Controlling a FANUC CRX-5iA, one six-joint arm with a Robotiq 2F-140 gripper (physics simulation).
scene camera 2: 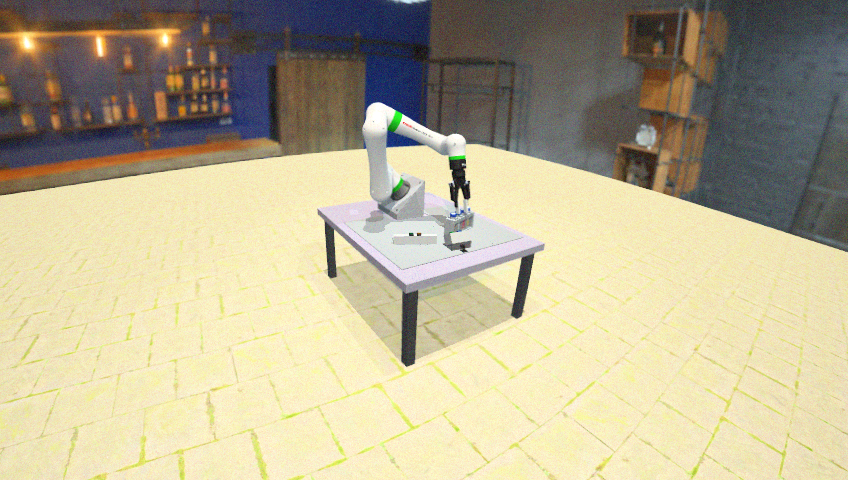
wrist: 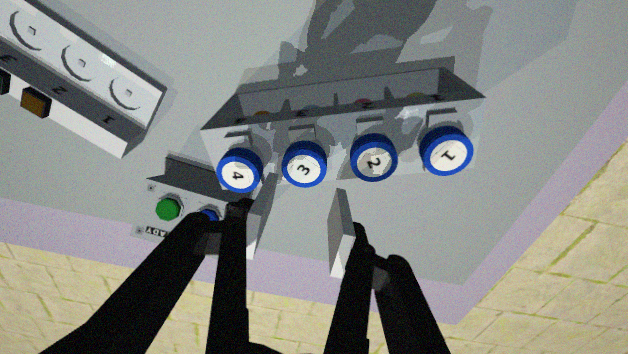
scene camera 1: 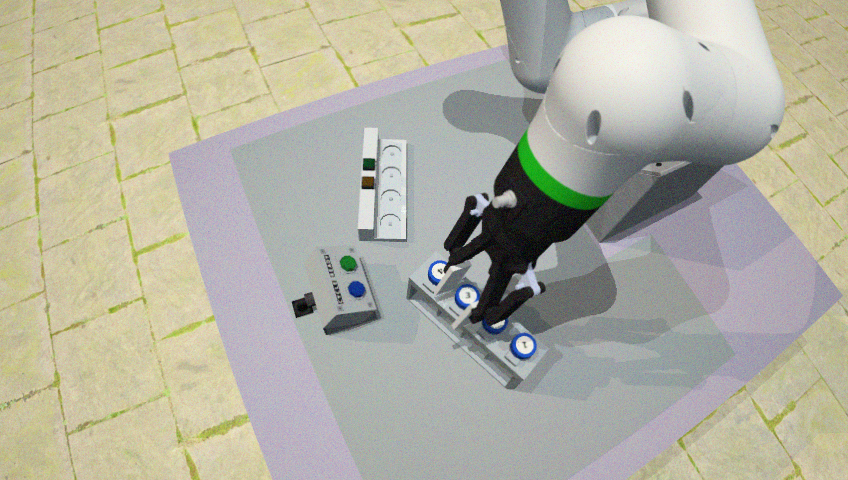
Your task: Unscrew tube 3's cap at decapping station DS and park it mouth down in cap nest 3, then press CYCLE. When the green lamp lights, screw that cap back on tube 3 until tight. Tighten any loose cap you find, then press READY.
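Places are measured from the arm's base along level axes (x left, y back, z up), in centimetres.
Pixels of known places: gripper, between the fingertips: (scene camera 2: 462, 213) (wrist: 303, 197) (scene camera 1: 452, 306); arm's base, origin of its link: (scene camera 2: 400, 191).
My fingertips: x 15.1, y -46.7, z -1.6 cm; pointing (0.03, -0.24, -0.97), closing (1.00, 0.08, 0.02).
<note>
For each thing: its top centre in the pictures, then the offset to it from my fingertips. "*": a spot on its surface instead.
- cap marked 3, centre of its top: (wrist: 303, 169) (scene camera 1: 467, 295) dy +2.7, dx -0.8, dz +0.1 cm
- grey station rack, a spot on its surface: (wrist: 215, 132) * dy +2.0, dx -8.3, dz -2.5 cm
- Caps marked 4, centre of its top: (wrist: 237, 175) (scene camera 1: 440, 271) dy +0.4, dx -5.5, dz +0.1 cm
- Cap nest 3, a spot on its surface: (wrist: 31, 31) * dy +2.1, dx -30.5, dz -11.2 cm
- white nest block, a spot on its surface: (scene camera 1: 401, 187) * dy +2.9, dx -27.2, dz -10.9 cm
- dark green lamp, centre of its top: (scene camera 1: 368, 162) dy -1.9, dx -31.5, dz -6.7 cm
- dull amber lamp, centre of its top: (wrist: 32, 104) (scene camera 1: 367, 181) dy -3.3, dx -27.7, dz -6.7 cm
- button box, centre of its top: (wrist: 179, 239) (scene camera 1: 336, 276) (scene camera 2: 458, 230) dy -13.6, dx -11.2, dz -3.6 cm
- green READY button, centre of its top: (wrist: 164, 215) (scene camera 1: 347, 261) dy -11.3, dx -13.4, dz -4.5 cm
- blue CYCLE button, centre of its top: (scene camera 1: 355, 287) dy -11.4, dx -8.9, dz -4.5 cm
- small black part, a spot on its surface: (scene camera 1: 302, 306) * dy -20.2, dx -10.9, dz -10.7 cm
The cap marked 3 (scene camera 1: 467, 295) (wrist: 304, 165), blue with a white top, sits on its tube in the grey station rack (scene camera 1: 416, 293) (wrist: 215, 132). Caps marked 4 (scene camera 1: 437, 271) (wrist: 239, 172), 2 (scene camera 1: 495, 325) (wrist: 373, 159) and 1 (scene camera 1: 523, 345) (wrist: 447, 152) also sit on their tubes. Whether any is loose I cannot tell. My gripper (scene camera 1: 451, 307) (scene camera 2: 462, 211) (wrist: 303, 197) is partly open and empty, its pads apart on either side of cap 3 in the scene view. Their exact height beside the cap is unclear. Cap nest 3 (wrist: 31, 31) is empty.
The white nest block (scene camera 1: 401, 187) carries a dark green lamp (scene camera 1: 368, 163) and a dull amber lamp (scene camera 1: 367, 182). The button box (scene camera 1: 351, 312) has a green READY button (scene camera 1: 348, 262) and a blue CYCLE button (scene camera 1: 356, 289). A small black part (scene camera 1: 302, 306) lies beside it.
</note>
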